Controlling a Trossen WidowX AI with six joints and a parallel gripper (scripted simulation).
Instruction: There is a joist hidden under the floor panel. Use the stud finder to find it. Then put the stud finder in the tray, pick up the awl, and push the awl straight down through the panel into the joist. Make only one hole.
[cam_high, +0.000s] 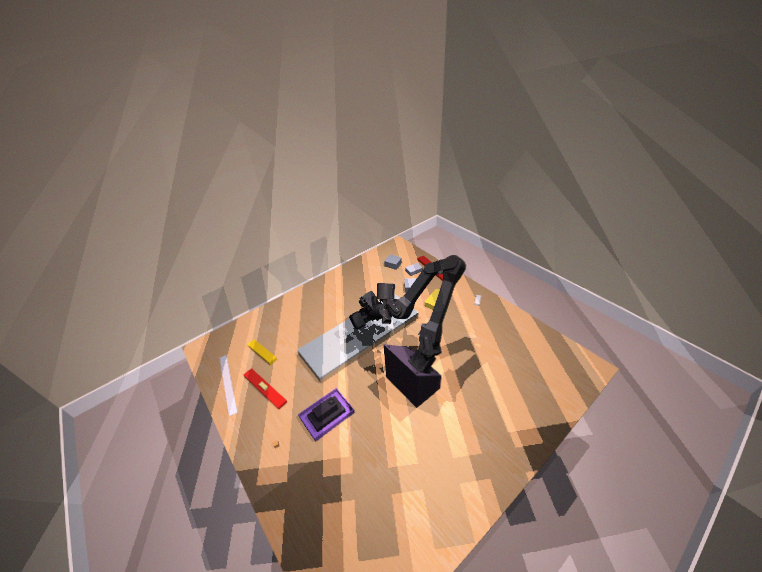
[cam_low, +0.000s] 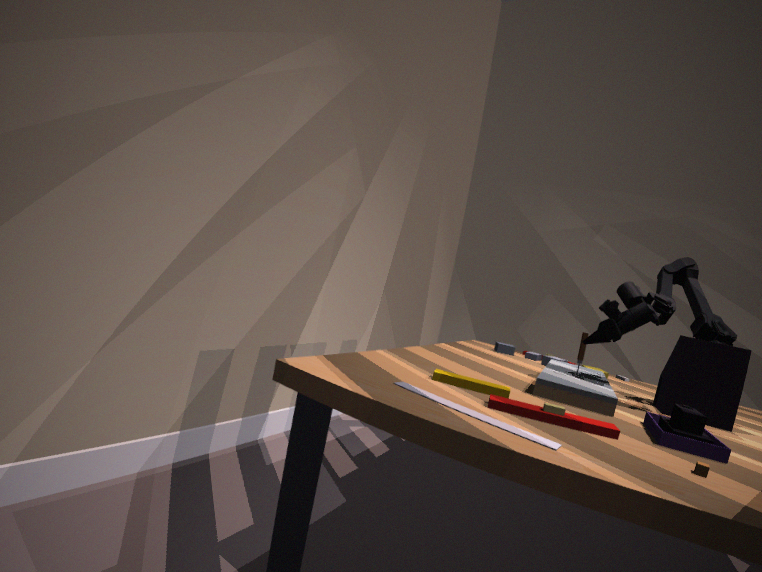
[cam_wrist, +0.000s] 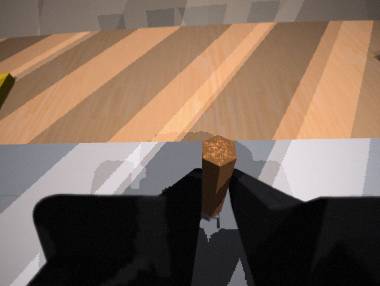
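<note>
My gripper tip is now 40 mm above the awl. The rest, counted from my gripper tip: yellow block (370 mm to the right, 110 mm below, 40 mm behind); then purple tray (320 mm to the left, 250 mm behind, 120 mm below); then black stud finder (310 mm to the left, 250 mm behind, 80 mm below).
</note>
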